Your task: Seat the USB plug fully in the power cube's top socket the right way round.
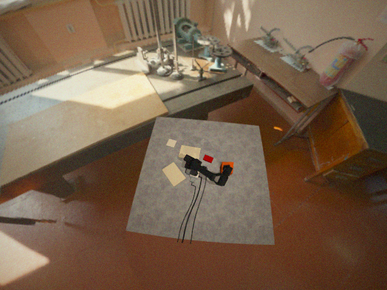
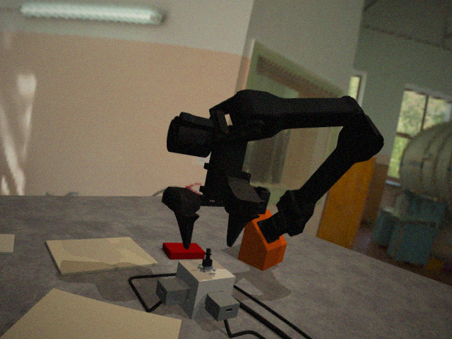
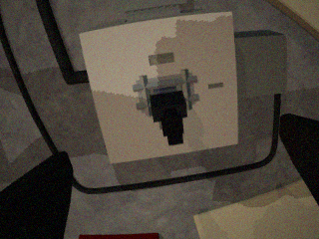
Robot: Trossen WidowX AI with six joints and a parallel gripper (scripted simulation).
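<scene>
Right now my gripper tip is 20 mm above the black USB plug. The rest, counted from my gripper tip: flat red block (170 mm to the right, 140 mm behind, 110 mm below).
</scene>
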